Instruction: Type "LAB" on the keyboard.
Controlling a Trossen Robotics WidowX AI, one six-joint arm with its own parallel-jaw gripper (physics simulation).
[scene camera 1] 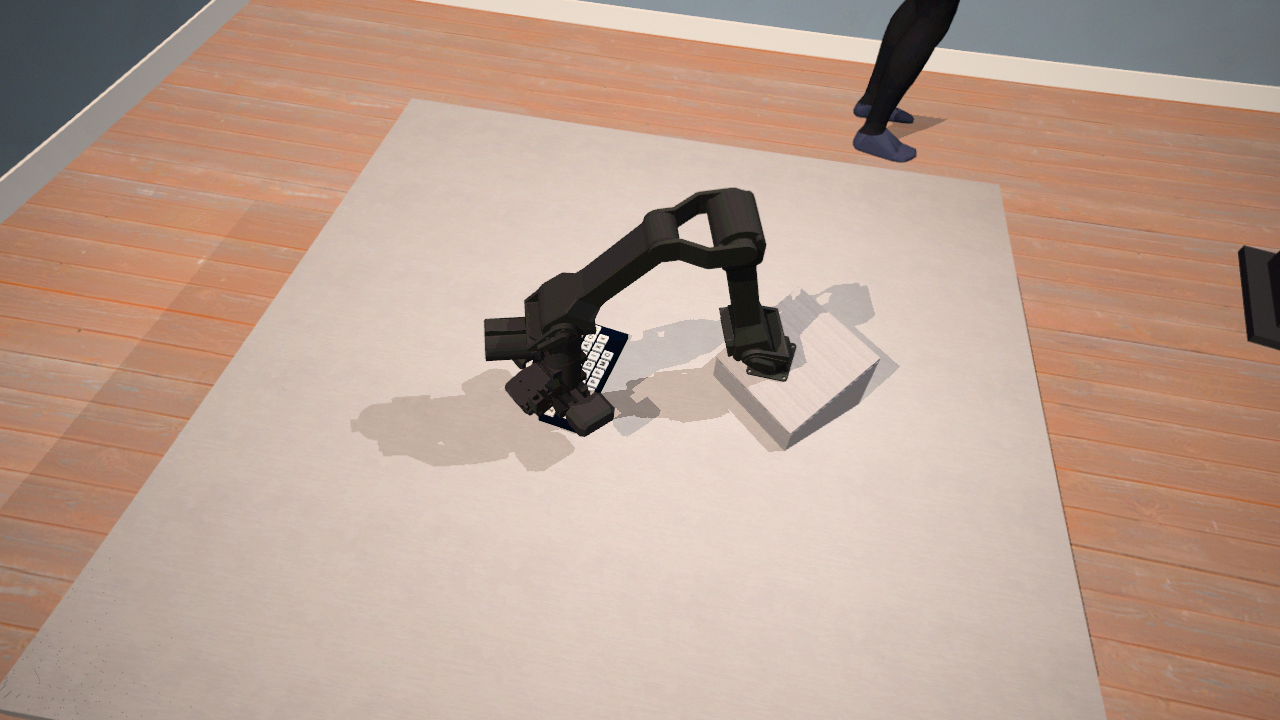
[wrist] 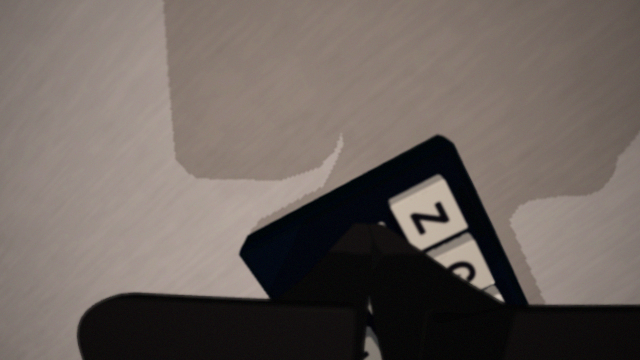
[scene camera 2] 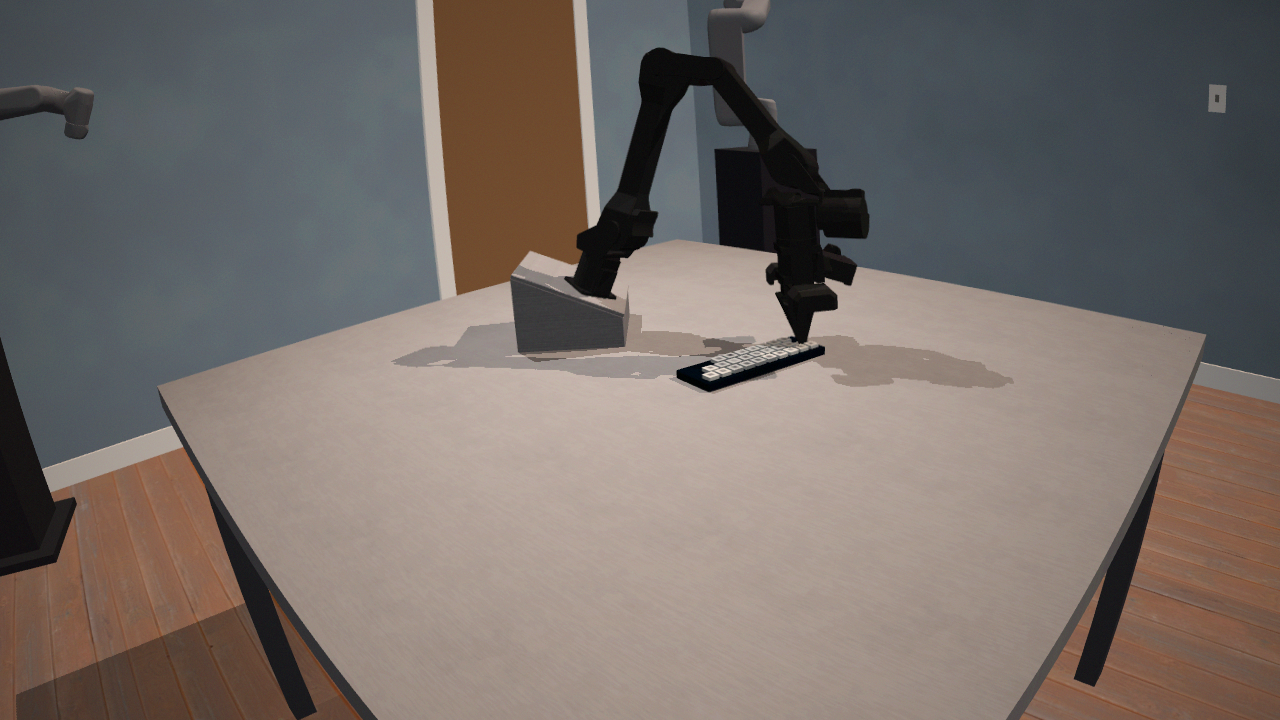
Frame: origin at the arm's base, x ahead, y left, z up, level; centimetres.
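Where they show: gripper, between the fingertips: (scene camera 1: 561, 415) (wrist: 367, 238) (scene camera 2: 802, 343); arm's base, origin of its link: (scene camera 1: 771, 359) (scene camera 2: 589, 289).
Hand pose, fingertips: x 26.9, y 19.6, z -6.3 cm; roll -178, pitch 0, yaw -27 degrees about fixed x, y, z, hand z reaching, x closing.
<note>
Each offset is from my fingertips to the top centre of the thing. Level surfaces: height alone.
A dark blue keyboard (scene camera 1: 618, 339) (scene camera 2: 693, 375) (wrist: 300, 235) with cream keys lies flat on the table. My black gripper (scene camera 2: 801, 339) (wrist: 367, 238) is shut and empty, pointing down at the keyboard's far right end in the second scene view. In the wrist view its tips cover a key, of which a tiny pale sliver shows; its letter is hidden. Whether that key is pressed I cannot tell. The Z key @(dz +0.5, dx +1.9, dy +0.1 cm) (wrist: 429, 212) is right of the tips, and a key with a partly covered, rounded letter @(dz +0.5, dx +2.0, dy -1.9 cm) (wrist: 465, 267) is below it. I cannot make out the L, A and B keys.
My arm stands on a grey wedge block (scene camera 1: 810, 376) (scene camera 2: 568, 313) on the table @(dz -1.1 cm) (scene camera 1: 581, 573) (scene camera 2: 608, 501). A person's legs (scene camera 1: 904, 62) are beyond the table. Other grey robot arms (scene camera 2: 729, 67) (scene camera 2: 78, 109) stand behind the table and at the left.
</note>
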